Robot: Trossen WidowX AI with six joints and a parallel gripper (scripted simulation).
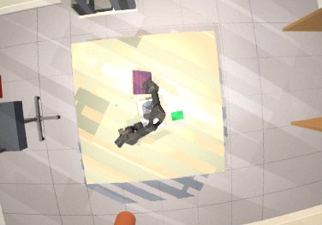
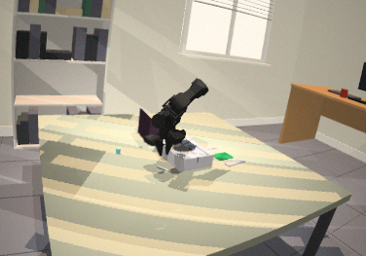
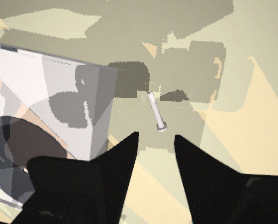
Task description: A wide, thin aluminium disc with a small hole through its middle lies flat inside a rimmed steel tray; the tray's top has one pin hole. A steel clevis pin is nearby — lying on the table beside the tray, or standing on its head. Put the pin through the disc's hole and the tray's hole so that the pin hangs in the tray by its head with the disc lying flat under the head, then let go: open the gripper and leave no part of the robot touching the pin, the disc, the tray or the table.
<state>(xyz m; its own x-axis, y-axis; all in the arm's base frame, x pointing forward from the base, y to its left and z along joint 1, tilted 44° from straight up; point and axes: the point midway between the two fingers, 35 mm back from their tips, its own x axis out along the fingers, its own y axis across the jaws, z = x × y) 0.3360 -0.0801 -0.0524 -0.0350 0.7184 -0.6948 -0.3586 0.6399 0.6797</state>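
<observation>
My gripper tip is now 10 mm short of the steel clevis pin and 60 mm above it. From my gripper tip the other things lie so: small cyan cube 170 mm behind, 170 mm to the right, 50 mm below; rimmed tray 100 mm behind, 140 mm to the left, 20 mm below; grey aluminium disc 130 mm behind, 130 mm to the left, 10 mm below.
</observation>
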